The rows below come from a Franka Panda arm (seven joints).
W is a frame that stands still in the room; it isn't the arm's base.
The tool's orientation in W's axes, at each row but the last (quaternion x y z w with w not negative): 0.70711, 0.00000, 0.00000, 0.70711; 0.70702, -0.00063, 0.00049, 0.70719; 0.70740, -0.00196, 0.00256, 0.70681; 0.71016, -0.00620, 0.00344, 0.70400; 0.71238, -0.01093, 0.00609, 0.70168; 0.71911, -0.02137, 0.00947, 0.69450; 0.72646, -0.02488, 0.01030, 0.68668; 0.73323, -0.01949, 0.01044, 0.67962; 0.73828, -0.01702, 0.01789, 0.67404; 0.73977, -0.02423, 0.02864, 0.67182; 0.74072, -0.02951, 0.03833, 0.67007
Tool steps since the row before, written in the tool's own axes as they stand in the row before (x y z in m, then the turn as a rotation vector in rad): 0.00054, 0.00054, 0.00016, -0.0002, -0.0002, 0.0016; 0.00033, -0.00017, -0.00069, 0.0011, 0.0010, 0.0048; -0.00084, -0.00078, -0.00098, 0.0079, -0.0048, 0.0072; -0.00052, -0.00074, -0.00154, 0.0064, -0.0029, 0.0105; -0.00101, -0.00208, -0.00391, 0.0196, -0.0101, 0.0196; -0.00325, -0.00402, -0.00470, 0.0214, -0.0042, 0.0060; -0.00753, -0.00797, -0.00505, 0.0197, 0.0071, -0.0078; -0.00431, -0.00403, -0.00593, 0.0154, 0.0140, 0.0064; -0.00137, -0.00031, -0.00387, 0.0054, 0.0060, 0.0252; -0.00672, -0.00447, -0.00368, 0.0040, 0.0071, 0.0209; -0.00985, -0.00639, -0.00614, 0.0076, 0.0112, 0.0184
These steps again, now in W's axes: 0.00054, -0.00016, 0.00054, -0.0002, -0.0016, -0.0002; 0.00033, 0.00069, -0.00017, 0.0011, -0.0048, 0.0010; -0.00084, 0.00098, -0.00078, 0.0079, -0.0072, -0.0048; -0.00050, 0.00155, -0.00073, 0.0064, -0.0105, -0.0029; -0.00093, 0.00395, -0.00204, 0.0197, -0.0196, -0.0099; -0.00299, 0.00489, -0.00399, 0.0215, -0.0062, -0.0035; -0.00702, 0.00565, -0.00803, 0.0195, 0.0070, 0.0085; -0.00407, 0.00628, -0.00374, 0.0147, -0.0077, 0.0141; -0.00137, 0.00388, -0.00002, 0.0052, -0.0256, 0.0039; -0.00640, 0.00408, -0.00459, 0.0037, -0.0215, 0.0053; -0.00930, 0.00667, -0.00667, 0.0068, -0.0194, 0.0100
